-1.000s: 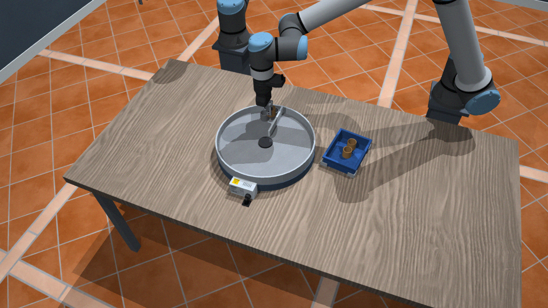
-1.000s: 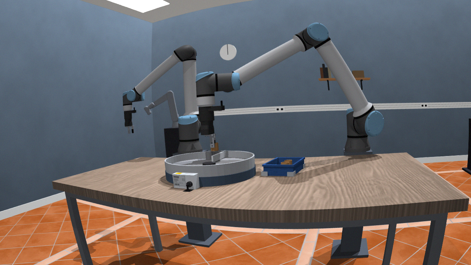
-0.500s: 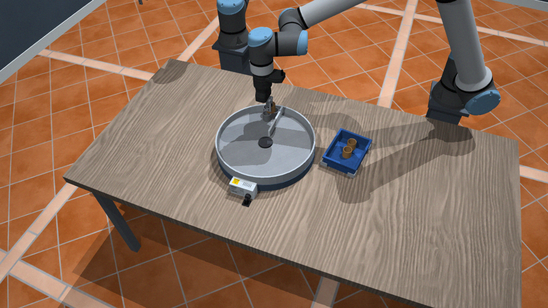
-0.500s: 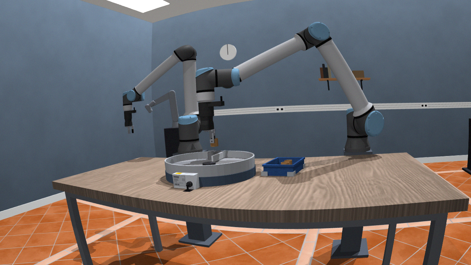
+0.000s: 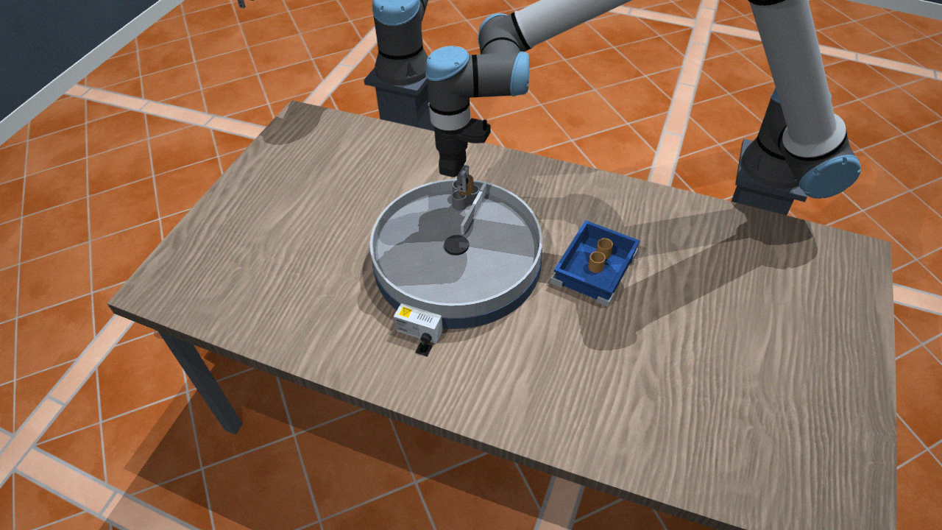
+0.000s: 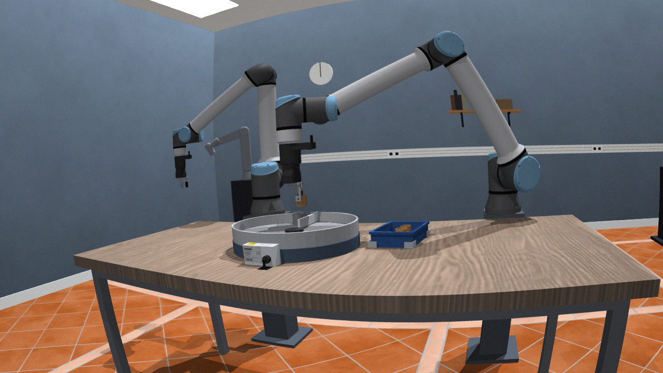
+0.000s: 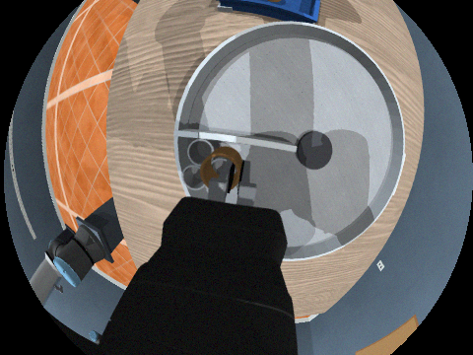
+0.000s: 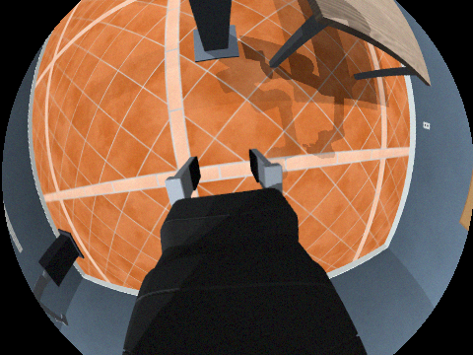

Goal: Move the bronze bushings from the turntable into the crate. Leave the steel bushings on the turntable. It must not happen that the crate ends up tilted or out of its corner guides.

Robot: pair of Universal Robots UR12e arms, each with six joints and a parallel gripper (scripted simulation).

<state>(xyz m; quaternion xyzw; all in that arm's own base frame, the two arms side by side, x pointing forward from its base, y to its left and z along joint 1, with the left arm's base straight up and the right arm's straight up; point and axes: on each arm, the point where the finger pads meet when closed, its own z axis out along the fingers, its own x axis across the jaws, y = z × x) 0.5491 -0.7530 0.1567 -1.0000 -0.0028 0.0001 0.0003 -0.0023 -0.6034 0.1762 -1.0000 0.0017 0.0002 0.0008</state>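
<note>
Right now my left hand is 1 cm past the blue crate, 36 cm to the right of it and 13 cm above it.
</note>
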